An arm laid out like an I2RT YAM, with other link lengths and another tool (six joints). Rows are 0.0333 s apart.
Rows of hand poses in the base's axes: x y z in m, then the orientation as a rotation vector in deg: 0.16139 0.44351 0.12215 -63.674 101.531 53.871; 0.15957 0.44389 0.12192 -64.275 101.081 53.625; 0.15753 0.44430 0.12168 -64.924 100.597 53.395; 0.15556 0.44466 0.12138 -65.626 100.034 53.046; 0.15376 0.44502 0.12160 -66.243 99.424 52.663; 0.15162 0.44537 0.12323 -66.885 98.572 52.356; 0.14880 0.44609 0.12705 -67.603 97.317 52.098; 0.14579 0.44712 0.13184 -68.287 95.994 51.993; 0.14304 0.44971 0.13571 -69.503 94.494 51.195; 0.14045 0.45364 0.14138 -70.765 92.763 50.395
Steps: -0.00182 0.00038 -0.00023 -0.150 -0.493 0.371; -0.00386 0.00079 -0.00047 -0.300 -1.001 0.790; -0.00583 0.00115 -0.00077 -0.486 -1.634 1.206; -0.00763 0.00151 -0.00055 -0.622 -2.315 1.558; -0.00977 0.00186 0.00108 -0.609 -3.128 2.000; -0.01259 0.00258 0.00490 -0.398 -4.205 2.584; -0.01560 0.00361 0.00969 -0.072 -5.240 3.229; -0.01835 0.00620 0.01356 -0.226 -6.801 3.986; -0.02094 0.01013 0.01923 -0.295 -8.522 4.830
